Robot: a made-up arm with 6 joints. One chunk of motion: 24 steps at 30 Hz.
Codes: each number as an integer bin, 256 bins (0 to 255) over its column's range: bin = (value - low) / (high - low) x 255, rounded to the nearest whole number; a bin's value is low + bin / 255 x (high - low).
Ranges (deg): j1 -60..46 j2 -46..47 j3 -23..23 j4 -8..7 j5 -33..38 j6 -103..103
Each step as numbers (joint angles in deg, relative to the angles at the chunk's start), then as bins.
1 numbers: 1.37 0.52 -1.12 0.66 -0.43 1.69
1 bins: 148 128 121 147 117 130
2 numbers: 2.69 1.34 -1.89 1.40 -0.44 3.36
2 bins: 151 130 117 160 117 132
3 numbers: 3.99 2.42 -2.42 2.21 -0.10 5.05
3 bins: 154 133 114 174 118 134
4 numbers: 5.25 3.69 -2.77 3.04 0.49 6.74
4 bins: 157 136 112 188 120 136
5 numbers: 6.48 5.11 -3.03 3.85 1.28 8.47
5 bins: 160 140 111 201 123 138
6 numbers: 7.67 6.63 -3.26 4.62 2.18 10.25
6 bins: 163 144 109 215 126 140
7 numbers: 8.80 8.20 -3.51 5.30 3.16 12.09
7 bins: 166 149 108 226 130 142
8 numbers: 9.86 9.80 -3.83 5.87 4.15 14.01
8 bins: 168 153 106 236 133 145
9 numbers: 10.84 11.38 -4.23 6.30 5.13 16.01
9 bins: 170 157 104 243 137 147
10 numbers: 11.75 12.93 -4.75 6.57 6.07 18.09
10 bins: 173 162 101 248 140 150
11 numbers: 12.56 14.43 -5.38 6.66 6.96 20.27
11 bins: 175 166 98 249 144 153
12 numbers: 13.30 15.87 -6.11 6.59 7.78 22.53
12 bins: 176 170 94 248 146 155
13 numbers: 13.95 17.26 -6.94 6.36 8.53 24.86
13 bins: 178 173 89 244 149 158
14 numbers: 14.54 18.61 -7.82 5.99 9.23 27.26
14 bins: 179 177 84 238 152 161
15 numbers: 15.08 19.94 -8.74 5.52 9.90 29.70
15 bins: 181 181 79 230 154 164
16 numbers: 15.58 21.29 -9.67 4.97 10.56 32.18
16 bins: 182 185 74 220 156 167
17 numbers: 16.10 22.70 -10.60 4.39 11.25 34.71
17 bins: 183 188 69 211 159 170
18 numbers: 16.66 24.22 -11.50 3.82 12.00 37.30
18 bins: 184 193 64 201 162 174
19 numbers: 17.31 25.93 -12.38 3.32 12.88 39.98
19 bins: 186 197 59 192 165 177
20 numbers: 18.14 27.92 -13.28 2.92 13.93 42.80
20 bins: 188 203 54 186 169 180
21 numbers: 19.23 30.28 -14.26 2.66 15.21 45.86
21 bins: 191 209 48 181 173 184
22 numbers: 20.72 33.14 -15.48 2.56 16.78 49.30
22 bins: 194 217 42 180 179 189
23 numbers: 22.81 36.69 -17.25 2.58 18.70 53.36
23 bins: 199 227 32 180 186 194
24 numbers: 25.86 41.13 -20.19 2.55 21.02 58.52
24 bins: 207 239 16 179 194 200
